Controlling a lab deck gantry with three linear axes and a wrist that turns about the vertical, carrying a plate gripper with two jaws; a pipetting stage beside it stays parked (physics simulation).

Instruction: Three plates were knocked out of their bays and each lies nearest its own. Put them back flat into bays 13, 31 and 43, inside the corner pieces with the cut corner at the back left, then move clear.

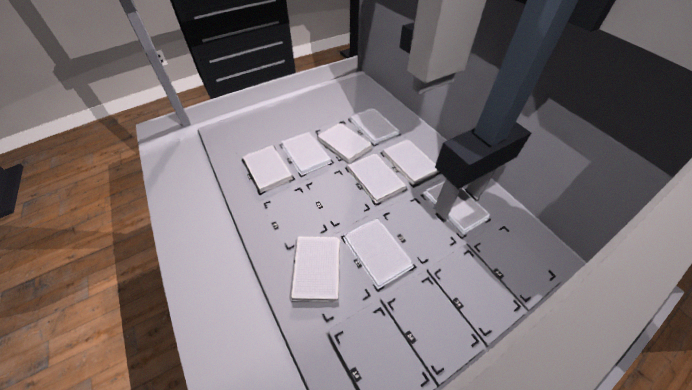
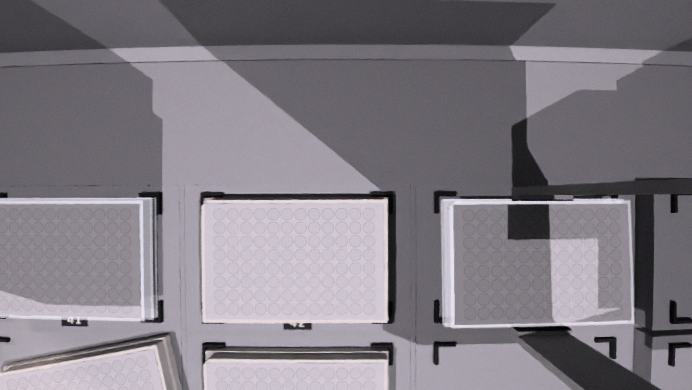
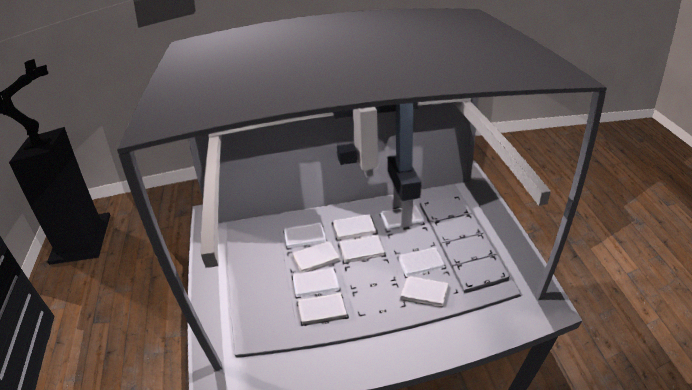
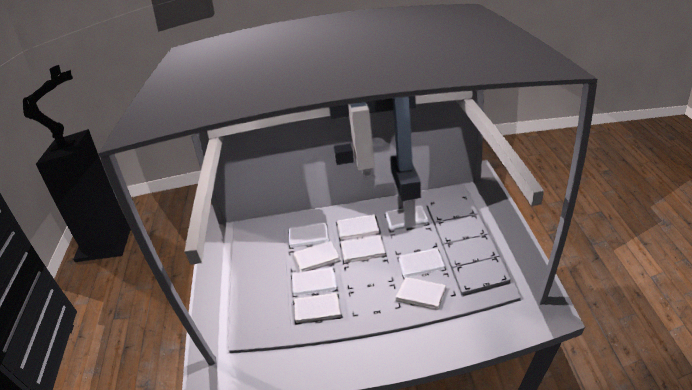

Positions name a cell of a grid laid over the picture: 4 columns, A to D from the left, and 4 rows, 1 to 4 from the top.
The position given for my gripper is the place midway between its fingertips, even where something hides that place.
Scene:
my gripper: image 1 C3; image 2 D3; image 3 C3; image 4 C3
cream plate: image 1 B3; image 3 C3; image 4 C3; not seen in image 2 (out of frame)

